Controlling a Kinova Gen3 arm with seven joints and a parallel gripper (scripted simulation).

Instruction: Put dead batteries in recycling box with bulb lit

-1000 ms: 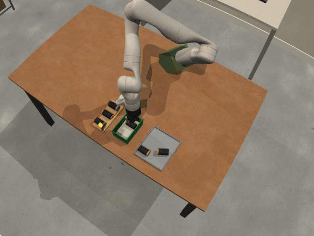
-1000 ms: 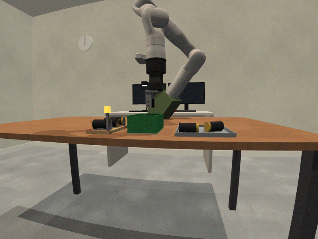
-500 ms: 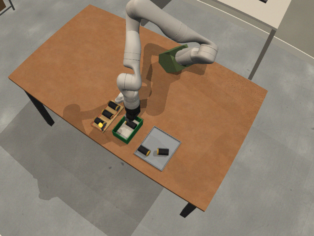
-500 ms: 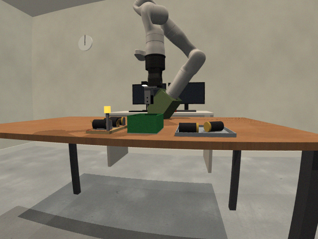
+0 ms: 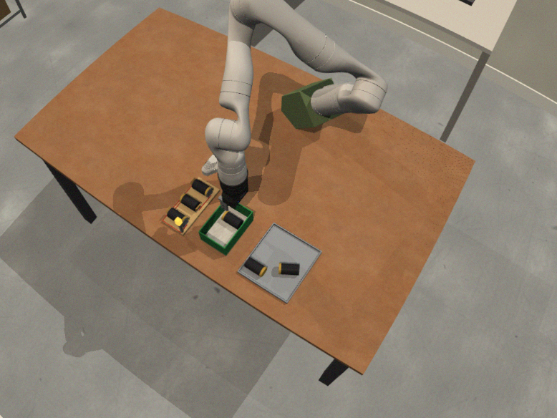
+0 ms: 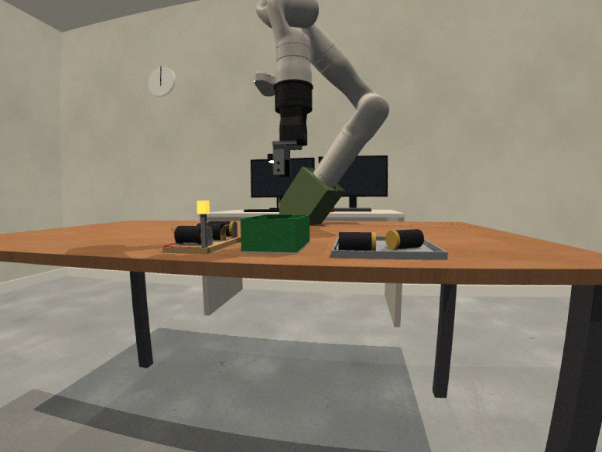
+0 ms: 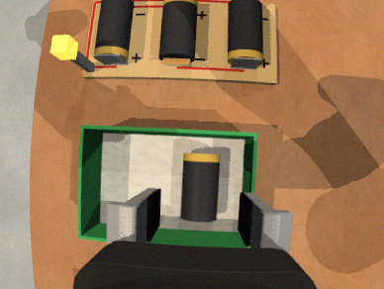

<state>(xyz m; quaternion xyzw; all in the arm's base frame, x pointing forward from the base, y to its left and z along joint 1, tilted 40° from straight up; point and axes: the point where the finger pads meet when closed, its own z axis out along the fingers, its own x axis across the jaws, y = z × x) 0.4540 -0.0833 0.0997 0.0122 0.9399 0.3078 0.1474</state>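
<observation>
Right now my hand is 20 mm short of the grey tray, 200 mm to the right of it and 150 mm above it. The rest, counted from my hand: green recycling box 30 mm ahead, 140 mm below.
</observation>
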